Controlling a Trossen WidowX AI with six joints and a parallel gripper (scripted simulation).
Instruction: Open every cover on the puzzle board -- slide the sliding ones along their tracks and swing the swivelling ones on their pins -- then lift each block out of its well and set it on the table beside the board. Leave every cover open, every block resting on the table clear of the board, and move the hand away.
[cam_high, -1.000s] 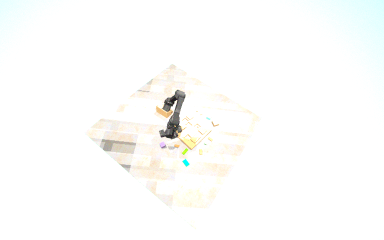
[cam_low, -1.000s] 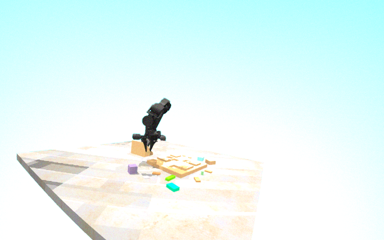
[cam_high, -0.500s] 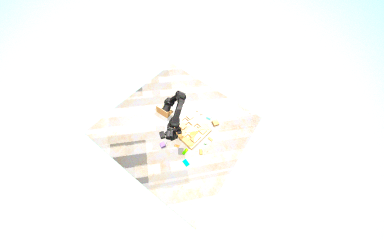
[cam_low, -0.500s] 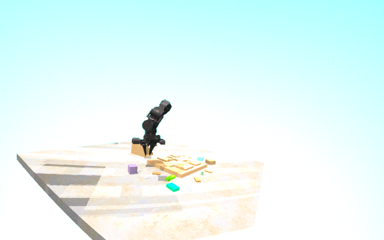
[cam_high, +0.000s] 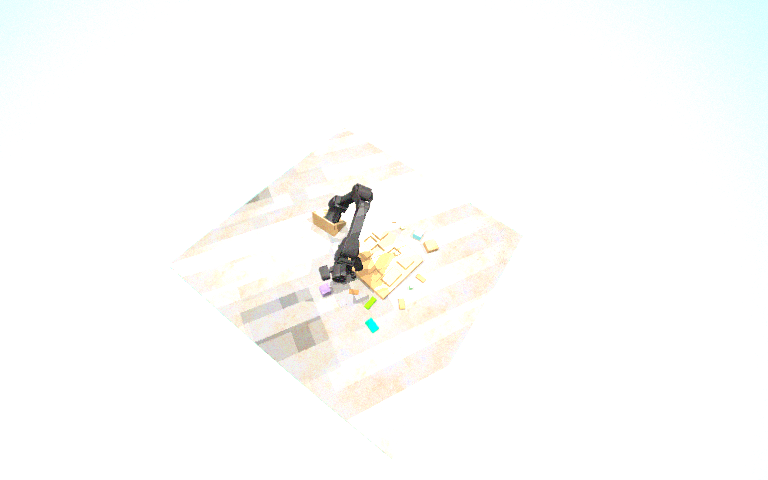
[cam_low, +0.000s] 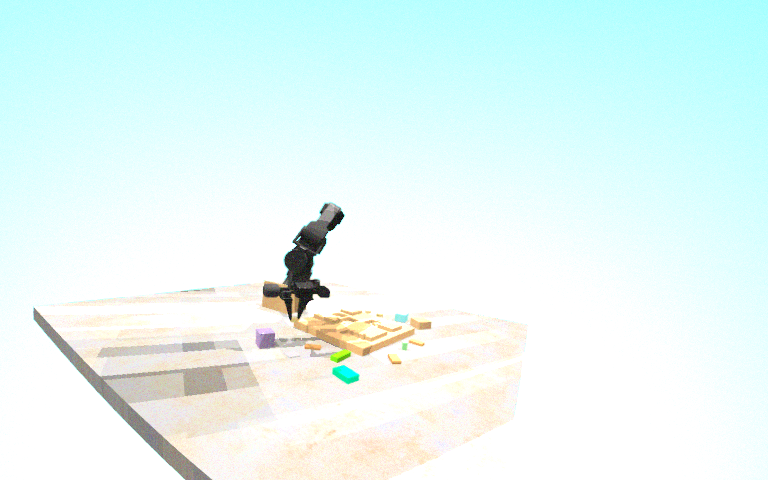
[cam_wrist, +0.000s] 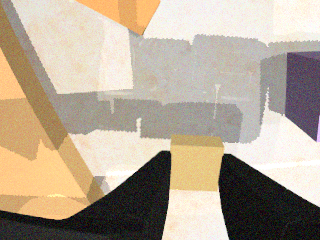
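Right now my gripper tip is 11 cm short of the tan puzzle board, 23 cm to the right of it and 4 cm above it. Round my gripper tip: purple cube 3 cm behind, 8 cm to the right, 4 cm below; then teal block 23 cm ahead, 10 cm to the right, 6 cm below; then bright green bar 17 cm ahead, 2 cm to the right, 6 cm below.
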